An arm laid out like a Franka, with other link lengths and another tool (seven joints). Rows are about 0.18 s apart.
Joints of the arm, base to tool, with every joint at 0 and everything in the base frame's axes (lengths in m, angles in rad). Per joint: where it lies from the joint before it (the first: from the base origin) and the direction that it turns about. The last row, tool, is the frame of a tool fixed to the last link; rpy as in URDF.
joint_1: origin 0 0 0.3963 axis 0 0 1
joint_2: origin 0 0 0 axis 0 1 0
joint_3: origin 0 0 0.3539 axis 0 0 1
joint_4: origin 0.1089 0 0 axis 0 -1 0
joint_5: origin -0.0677 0 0.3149 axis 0 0 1
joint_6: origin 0 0 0 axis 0 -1 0
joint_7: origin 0.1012 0 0 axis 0 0 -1
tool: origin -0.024 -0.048 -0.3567 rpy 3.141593 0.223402 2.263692
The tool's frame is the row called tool.
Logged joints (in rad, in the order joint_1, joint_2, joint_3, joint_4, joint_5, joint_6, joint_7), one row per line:
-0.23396 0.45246 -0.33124 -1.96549 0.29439 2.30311 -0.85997
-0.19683 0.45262 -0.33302 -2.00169 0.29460 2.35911 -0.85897
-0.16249 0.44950 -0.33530 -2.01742 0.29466 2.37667 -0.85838
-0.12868 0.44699 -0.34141 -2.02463 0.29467 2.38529 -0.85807
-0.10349 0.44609 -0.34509 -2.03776 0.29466 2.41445 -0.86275
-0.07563 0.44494 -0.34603 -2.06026 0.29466 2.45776 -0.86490
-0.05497 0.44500 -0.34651 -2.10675 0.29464 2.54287 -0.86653
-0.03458 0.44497 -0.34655 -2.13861 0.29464 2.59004 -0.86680
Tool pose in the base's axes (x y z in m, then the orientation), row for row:
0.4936 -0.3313 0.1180 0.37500 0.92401 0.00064 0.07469
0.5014 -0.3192 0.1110 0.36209 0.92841 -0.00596 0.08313
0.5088 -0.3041 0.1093 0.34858 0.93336 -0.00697 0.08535
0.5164 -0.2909 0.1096 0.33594 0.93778 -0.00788 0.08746
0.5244 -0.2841 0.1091 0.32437 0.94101 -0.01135 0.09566
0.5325 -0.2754 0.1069 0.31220 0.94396 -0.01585 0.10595
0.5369 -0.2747 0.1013 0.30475 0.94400 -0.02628 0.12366
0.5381 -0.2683 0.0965 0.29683 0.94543 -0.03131 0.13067
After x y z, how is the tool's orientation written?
As a quaternion, x y z w.
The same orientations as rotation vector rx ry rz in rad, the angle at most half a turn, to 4 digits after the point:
1.1252 2.7725 0.0019
1.0810 2.7717 -0.0178
1.0393 2.7829 -0.0208
1.0004 2.7926 -0.0235
0.9613 2.7888 -0.0336
0.9197 2.7808 -0.0467
0.8887 2.7527 -0.0766
0.8621 2.7459 -0.0909

